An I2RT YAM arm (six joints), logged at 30 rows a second.
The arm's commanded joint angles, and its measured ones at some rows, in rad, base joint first. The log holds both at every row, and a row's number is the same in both.
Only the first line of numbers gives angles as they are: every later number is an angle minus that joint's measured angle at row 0.
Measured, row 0: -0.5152, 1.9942, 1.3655, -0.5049, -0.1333, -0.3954
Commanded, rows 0 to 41: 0.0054, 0.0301, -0.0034, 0.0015, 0.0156, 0.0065; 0.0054, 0.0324, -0.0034, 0.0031, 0.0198, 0.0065; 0.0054, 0.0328, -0.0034, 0.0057, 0.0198, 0.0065; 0.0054, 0.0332, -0.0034, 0.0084, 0.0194, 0.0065; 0.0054, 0.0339, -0.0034, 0.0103, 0.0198, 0.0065; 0.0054, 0.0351, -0.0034, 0.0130, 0.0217, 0.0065; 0.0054, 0.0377, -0.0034, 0.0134, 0.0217, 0.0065; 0.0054, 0.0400, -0.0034, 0.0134, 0.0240, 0.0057; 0.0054, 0.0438, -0.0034, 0.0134, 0.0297, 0.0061; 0.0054, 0.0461, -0.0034, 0.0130, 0.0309, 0.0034; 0.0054, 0.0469, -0.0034, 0.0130, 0.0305, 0.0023; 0.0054, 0.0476, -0.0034, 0.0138, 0.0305, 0.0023; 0.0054, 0.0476, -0.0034, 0.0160, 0.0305, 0.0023; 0.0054, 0.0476, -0.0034, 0.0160, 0.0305, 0.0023; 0.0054, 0.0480, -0.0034, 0.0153, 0.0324, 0.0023; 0.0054, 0.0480, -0.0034, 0.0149, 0.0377, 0.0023; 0.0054, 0.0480, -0.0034, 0.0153, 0.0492, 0.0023; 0.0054, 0.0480, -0.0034, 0.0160, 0.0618, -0.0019; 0.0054, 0.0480, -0.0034, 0.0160, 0.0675, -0.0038; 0.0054, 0.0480, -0.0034, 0.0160, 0.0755, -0.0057; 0.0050, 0.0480, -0.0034, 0.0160, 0.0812, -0.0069; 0.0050, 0.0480, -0.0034, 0.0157, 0.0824, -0.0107; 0.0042, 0.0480, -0.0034, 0.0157, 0.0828, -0.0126; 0.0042, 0.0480, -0.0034, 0.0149, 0.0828, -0.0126; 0.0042, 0.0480, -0.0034, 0.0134, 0.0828, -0.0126; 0.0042, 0.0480, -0.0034, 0.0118, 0.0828, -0.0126; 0.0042, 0.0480, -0.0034, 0.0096, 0.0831, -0.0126; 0.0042, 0.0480, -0.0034, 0.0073, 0.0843, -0.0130; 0.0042, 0.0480, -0.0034, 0.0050, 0.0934, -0.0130; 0.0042, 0.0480, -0.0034, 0.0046, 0.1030, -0.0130; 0.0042, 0.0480, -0.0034, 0.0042, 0.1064, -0.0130; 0.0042, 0.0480, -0.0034, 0.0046, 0.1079, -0.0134; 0.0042, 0.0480, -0.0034, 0.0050, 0.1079, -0.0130; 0.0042, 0.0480, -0.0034, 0.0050, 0.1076, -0.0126; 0.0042, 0.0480, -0.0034, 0.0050, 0.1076, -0.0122; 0.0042, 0.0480, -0.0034, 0.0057, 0.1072, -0.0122; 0.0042, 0.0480, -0.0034, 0.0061, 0.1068, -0.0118; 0.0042, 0.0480, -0.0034, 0.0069, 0.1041, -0.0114; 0.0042, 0.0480, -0.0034, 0.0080, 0.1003, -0.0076; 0.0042, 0.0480, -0.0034, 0.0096, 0.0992, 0.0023; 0.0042, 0.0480, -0.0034, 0.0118, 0.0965, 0.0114; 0.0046, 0.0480, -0.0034, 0.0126, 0.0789, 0.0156
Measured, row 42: 0.0008, 0.0312, 0.0000, 0.0118, 0.1026, 0.0011
